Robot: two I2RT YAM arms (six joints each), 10 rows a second.
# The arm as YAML. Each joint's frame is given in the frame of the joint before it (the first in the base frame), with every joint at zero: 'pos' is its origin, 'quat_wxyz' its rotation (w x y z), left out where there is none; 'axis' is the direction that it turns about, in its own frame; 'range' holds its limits. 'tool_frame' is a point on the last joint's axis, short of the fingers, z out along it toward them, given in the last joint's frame.
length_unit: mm
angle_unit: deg
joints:
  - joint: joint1
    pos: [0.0, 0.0, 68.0]
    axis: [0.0, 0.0, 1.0]
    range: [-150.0, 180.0]
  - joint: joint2
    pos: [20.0, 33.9, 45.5]
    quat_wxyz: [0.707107, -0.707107, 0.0, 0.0]
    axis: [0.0, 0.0, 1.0]
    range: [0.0, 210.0]
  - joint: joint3
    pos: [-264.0, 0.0, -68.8]
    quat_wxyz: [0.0, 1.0, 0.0, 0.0]
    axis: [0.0, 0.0, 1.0]
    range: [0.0, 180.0]
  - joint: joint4
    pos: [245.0, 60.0, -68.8]
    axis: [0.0, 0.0, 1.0]
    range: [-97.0, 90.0]
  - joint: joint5
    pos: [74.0, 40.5, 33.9]
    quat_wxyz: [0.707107, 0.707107, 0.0, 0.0]
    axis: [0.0, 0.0, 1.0]
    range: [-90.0, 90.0]
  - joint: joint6
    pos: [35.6, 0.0, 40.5]
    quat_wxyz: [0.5, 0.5, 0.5, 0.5]
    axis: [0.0, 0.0, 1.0]
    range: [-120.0, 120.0]
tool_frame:
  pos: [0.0, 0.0, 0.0]
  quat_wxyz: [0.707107, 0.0, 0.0, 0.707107]
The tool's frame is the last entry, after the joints.
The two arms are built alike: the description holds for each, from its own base.
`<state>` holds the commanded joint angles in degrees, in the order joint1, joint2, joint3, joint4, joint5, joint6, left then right.
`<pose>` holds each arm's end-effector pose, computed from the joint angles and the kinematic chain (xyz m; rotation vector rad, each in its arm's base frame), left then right.
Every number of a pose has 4 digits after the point. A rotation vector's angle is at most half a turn.
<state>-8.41 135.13 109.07 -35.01 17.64 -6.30 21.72 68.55 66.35 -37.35 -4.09 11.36</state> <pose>0.4987 -0.0846 0.1516 0.1542 2.6359 -0.4931 0.2360 0.0967 0.3400 -0.2449 2.2752 0.3852</pose>
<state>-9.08 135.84 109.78 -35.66 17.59 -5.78 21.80 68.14 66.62 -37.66 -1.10 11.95</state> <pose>0.4989 -0.0906 0.1486 0.1796 2.6460 -0.4929 0.2348 0.0947 0.3428 -0.2058 2.2671 0.3348</pose>
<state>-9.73 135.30 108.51 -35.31 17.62 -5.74 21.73 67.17 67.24 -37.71 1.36 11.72</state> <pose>0.4948 -0.0958 0.1469 0.1948 2.6529 -0.4971 0.2319 0.0915 0.3502 -0.1827 2.2361 0.2919</pose>
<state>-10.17 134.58 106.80 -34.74 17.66 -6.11 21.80 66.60 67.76 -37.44 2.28 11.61</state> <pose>0.4901 -0.0989 0.1447 0.1957 2.6619 -0.5025 0.2301 0.0905 0.3559 -0.1747 2.2108 0.2806</pose>
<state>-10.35 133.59 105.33 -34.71 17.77 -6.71 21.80 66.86 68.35 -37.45 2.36 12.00</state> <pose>0.4853 -0.0997 0.1454 0.1855 2.6721 -0.5092 0.2311 0.0908 0.3583 -0.1658 2.2061 0.2844</pose>
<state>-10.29 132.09 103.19 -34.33 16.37 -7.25 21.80 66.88 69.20 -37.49 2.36 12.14</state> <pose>0.4795 -0.0973 0.1470 0.1630 2.6807 -0.4789 0.2311 0.0908 0.3631 -0.1617 2.1929 0.2895</pose>
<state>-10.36 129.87 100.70 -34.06 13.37 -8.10 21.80 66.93 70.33 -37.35 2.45 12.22</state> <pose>0.4720 -0.0947 0.1521 0.1280 2.6863 -0.4136 0.2312 0.0909 0.3696 -0.1571 2.1720 0.2945</pose>
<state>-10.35 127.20 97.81 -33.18 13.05 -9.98 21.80 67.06 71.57 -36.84 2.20 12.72</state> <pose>0.4635 -0.0928 0.1594 0.0835 2.6800 -0.4172 0.2319 0.0913 0.3771 -0.1476 2.1457 0.3119</pose>
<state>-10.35 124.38 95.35 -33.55 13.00 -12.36 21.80 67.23 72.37 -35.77 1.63 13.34</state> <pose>0.4535 -0.0910 0.1685 0.0275 2.6859 -0.4289 0.2332 0.0922 0.3828 -0.1394 2.1187 0.3366</pose>
